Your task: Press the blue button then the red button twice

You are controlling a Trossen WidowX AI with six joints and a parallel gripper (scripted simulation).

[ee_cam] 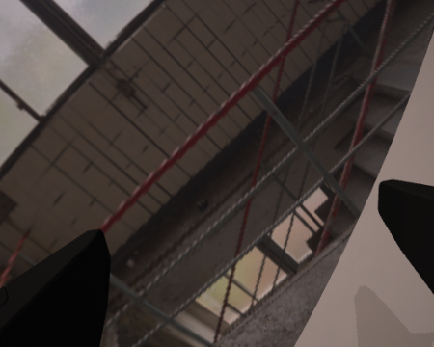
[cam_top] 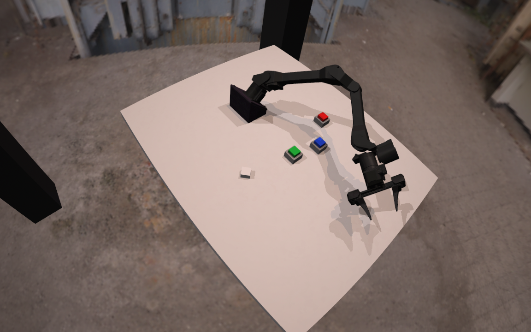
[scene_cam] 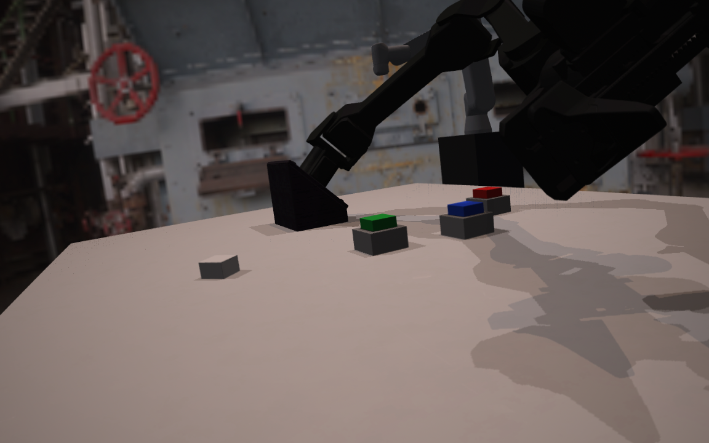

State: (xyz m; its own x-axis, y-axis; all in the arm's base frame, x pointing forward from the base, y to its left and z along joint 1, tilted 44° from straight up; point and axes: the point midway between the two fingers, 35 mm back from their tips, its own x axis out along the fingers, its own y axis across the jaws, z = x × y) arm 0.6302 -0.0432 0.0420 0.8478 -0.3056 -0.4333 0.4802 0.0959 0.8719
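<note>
Right now my gripper tip is 360 mm past the blue button, 120 mm to the right of it and 120 mm above it. Round my gripper tip: red button (450 mm behind, 230 mm to the left, 120 mm below); then green button (380 mm behind, 10 mm to the left, 120 mm below); then white-topped block (420 mm behind, 180 mm to the right, 140 mm below).
</note>
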